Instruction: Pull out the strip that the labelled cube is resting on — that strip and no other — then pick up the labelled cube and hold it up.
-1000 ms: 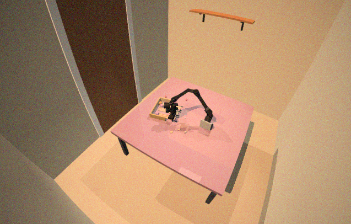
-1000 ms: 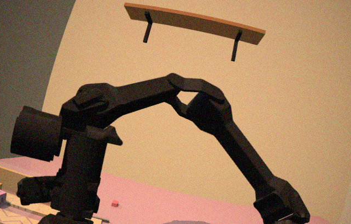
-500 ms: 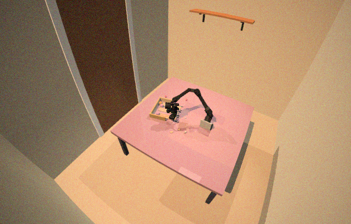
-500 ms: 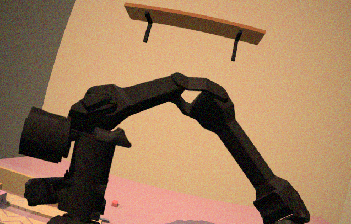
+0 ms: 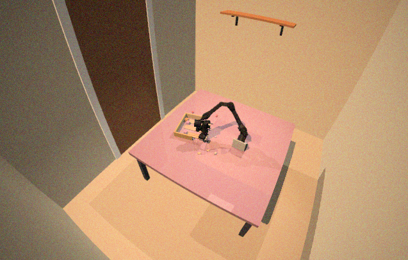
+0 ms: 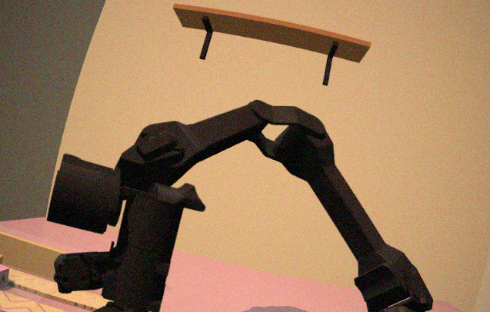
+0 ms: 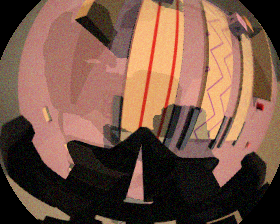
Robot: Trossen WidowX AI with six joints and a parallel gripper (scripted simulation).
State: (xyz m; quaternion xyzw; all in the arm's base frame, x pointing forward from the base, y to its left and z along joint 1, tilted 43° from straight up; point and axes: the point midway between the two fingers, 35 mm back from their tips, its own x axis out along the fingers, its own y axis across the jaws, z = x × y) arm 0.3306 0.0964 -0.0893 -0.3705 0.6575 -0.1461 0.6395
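The blue-striped strip is 14 cm ahead of my gripper tip and 5 cm to the right of it.
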